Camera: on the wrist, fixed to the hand. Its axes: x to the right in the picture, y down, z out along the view.
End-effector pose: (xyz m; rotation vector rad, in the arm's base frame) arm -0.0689 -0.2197 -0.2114 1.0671 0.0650 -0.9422
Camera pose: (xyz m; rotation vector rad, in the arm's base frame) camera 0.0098 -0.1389 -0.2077 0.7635 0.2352 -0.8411
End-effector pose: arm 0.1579 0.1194 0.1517 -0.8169 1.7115 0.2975
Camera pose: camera 0.0463 0.1175 0.1677 -1.0512 1.7383 0.6173
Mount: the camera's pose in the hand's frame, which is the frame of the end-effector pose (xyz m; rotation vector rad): -0.0031 0.0683 -0.0897 -0.3472 0.0412 0.0346
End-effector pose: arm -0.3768 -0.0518 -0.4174 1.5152 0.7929 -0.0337
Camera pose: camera -0.3852 0.0336 -0.3443 1.2027 0.7613 0.1544
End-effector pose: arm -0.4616 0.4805 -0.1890 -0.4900 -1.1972 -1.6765
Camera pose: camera -0.3821 0.4009 -0.1972 -0.6803 -0.8642 -1.8637
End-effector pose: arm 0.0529 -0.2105 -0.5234 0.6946 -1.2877 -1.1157
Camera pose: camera 0.1568 -0.1990 -0.4809 0.4317 -1.0323 -1.2509
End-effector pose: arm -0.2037 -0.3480 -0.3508 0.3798 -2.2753 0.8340
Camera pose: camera -0.1891 -0.2375 -0.3335 0.1632 -2.3363 0.4442
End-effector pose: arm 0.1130 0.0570 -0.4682 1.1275 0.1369 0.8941
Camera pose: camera 0.0272 0.1288 -0.4541 0.7906 -0.0053 0.9311
